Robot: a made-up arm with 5 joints. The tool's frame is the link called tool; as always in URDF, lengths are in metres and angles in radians. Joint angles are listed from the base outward.
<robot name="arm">
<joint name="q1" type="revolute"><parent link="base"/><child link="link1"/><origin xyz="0.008 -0.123 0.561" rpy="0.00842 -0.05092 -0.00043"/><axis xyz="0 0 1"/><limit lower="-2.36" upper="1.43"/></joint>
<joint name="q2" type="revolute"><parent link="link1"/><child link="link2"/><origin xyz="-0.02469 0.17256 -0.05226" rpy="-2.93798 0.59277 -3.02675"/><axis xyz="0 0 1"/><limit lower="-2.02" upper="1.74"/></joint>
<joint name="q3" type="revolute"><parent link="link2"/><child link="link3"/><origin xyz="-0.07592 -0.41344 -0.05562" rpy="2.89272 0.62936 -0.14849"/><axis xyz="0 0 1"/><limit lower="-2.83" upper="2.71"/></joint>
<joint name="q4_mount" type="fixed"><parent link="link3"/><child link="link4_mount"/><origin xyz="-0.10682 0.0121 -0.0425"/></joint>
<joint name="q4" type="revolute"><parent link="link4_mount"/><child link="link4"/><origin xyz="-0.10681 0.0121 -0.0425" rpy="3.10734 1.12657 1.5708"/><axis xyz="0 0 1"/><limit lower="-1.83" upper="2.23"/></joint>
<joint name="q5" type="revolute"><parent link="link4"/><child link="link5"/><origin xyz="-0.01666 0.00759 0.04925" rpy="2.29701 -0.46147 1.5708"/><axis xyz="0 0 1"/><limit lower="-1.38" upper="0.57"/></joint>
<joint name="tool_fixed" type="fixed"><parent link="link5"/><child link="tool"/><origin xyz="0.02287 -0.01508 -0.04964" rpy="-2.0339 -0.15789 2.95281"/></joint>
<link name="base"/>
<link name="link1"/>
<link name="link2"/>
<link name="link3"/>
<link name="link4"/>
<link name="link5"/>
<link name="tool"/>
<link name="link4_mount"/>
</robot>
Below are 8 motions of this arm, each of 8 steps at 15 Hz.
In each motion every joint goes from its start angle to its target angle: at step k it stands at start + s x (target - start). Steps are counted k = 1, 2, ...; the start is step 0. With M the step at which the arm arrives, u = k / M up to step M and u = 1 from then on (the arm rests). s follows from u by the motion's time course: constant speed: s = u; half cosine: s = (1 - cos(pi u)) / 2; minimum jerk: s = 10 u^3 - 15 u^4 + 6 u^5.
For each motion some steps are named. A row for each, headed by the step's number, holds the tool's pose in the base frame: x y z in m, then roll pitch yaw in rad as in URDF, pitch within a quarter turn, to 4 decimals.
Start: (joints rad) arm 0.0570 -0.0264 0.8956 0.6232 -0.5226
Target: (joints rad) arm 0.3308 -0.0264 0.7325 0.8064 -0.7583
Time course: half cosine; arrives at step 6
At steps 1, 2, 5, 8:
1: 0.0880 -0.0942 0.6089 -0.5328 1.0434 0.2242
2: 0.0962 -0.0894 0.6079 -0.6051 1.1027 0.1701
5: 0.1252 -0.0675 0.6028 -1.1026 1.2850 -0.2705
8: 0.1279 -0.0650 0.6022 -1.1813 1.2966 -0.3446

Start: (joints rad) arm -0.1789 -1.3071 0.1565 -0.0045 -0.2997
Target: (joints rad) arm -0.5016 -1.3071 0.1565 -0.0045 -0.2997
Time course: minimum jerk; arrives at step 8
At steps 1, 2, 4, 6, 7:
1: 0.3403 0.1184 0.6307 -0.8388 0.7061 0.4285
2: 0.3470 0.1089 0.6309 -0.8369 0.7057 0.4015
4: 0.3738 0.0633 0.6319 -0.8284 0.7046 0.2793
6: 0.3946 0.0147 0.6325 -0.8197 0.7042 0.1571
7: 0.3983 0.0037 0.6326 -0.8178 0.7042 0.1302

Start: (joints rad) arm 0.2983 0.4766 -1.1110 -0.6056 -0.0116
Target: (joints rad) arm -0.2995 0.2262 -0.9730 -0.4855 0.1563
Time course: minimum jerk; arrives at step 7
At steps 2, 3, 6, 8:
2: 0.0477 -0.4711 0.4550 0.2716 -0.2025 -1.3895
3: 0.0289 -0.4697 0.4717 0.2722 -0.2361 -1.4796
6: -0.0195 -0.4619 0.5150 0.2615 -0.3267 -1.7200
8: -0.0213 -0.4615 0.5166 0.2607 -0.3301 -1.7290

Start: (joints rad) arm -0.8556 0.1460 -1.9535 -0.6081 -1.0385
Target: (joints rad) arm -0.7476 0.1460 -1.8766 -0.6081 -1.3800
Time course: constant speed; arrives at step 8
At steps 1, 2, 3, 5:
1: -0.3335 -0.3495 0.5434 -0.0222 0.6069 -2.4925
2: -0.3304 -0.3557 0.5441 -0.0136 0.6447 -2.4458
3: -0.3271 -0.3619 0.5447 -0.0036 0.6822 -2.3979
5: -0.3202 -0.3743 0.5459 0.0211 0.7564 -2.2979

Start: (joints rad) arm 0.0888 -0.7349 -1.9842 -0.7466 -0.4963
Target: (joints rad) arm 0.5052 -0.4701 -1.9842 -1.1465 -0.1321
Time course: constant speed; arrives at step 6
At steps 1, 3, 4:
1: 0.3250 -0.2854 0.7753 -0.1227 -0.6830 -0.9950
3: 0.3217 -0.2814 0.7478 -0.0778 -0.8675 -0.9114
4: 0.3213 -0.2801 0.7334 -0.0481 -0.9586 -0.8762

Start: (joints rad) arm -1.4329 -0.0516 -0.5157 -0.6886 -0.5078
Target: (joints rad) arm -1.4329 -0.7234 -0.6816 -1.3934 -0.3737
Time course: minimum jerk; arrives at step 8
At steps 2, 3, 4, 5, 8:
2: -0.1719 -0.3550 0.5943 -0.0277 -0.1182 -1.6458
3: -0.1458 -0.3823 0.6098 -0.0995 -0.2444 -1.5141
4: -0.1077 -0.4163 0.6272 -0.2075 -0.3907 -1.3104
5: -0.0653 -0.4481 0.6415 -0.3339 -0.5100 -1.0695
8: -0.0076 -0.4835 0.6547 -0.5106 -0.6110 -0.7271

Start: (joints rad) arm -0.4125 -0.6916 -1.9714 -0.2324 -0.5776
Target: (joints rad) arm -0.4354 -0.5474 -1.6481 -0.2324 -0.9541
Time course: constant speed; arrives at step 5
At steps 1, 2, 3, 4, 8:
1: 0.1946 -0.4653 0.7956 -0.0863 0.0635 -1.7600
2: 0.1899 -0.4718 0.7884 -0.1110 0.1546 -1.7023
3: 0.1852 -0.4778 0.7809 -0.1313 0.2472 -1.6465
4: 0.1805 -0.4832 0.7732 -0.1472 0.3409 -1.5915
8: 0.1758 -0.4882 0.7653 -0.1587 0.4353 -1.5365

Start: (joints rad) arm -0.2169 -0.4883 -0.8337 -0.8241 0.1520
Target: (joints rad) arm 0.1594 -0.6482 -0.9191 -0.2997 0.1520
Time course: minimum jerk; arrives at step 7
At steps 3, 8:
3: 0.3331 -0.2707 0.6861 -0.1170 -0.7618 -0.4945
8: 0.3932 -0.1430 0.7148 -0.2319 -0.5720 -0.3939

